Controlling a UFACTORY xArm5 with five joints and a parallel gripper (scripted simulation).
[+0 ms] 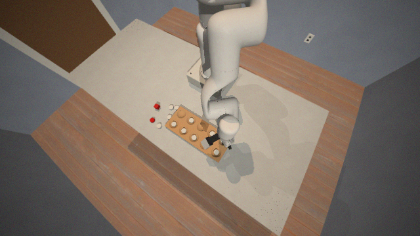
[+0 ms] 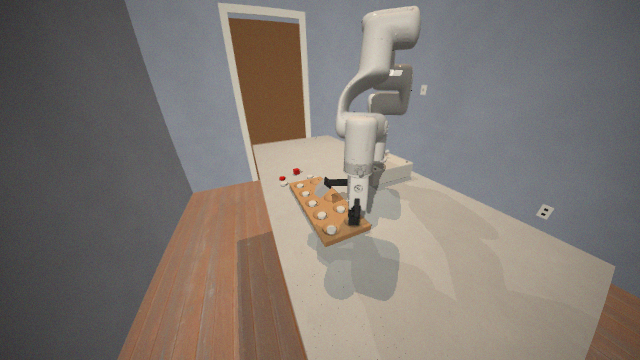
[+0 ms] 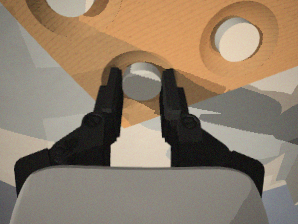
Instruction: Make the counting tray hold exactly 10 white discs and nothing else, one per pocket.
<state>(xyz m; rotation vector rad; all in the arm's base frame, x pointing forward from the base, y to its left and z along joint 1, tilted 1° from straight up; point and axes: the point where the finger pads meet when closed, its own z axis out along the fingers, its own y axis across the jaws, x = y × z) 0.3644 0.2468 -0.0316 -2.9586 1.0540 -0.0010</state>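
The wooden counting tray lies 150 mm to the right of my hand, 30 mm below it and 20 mm ahead of it. Also, from my hand: red disc (450 mm to the right, 60 mm ahead, 30 mm below); then red cube (470 mm to the right, 30 mm below, 30 mm behind).
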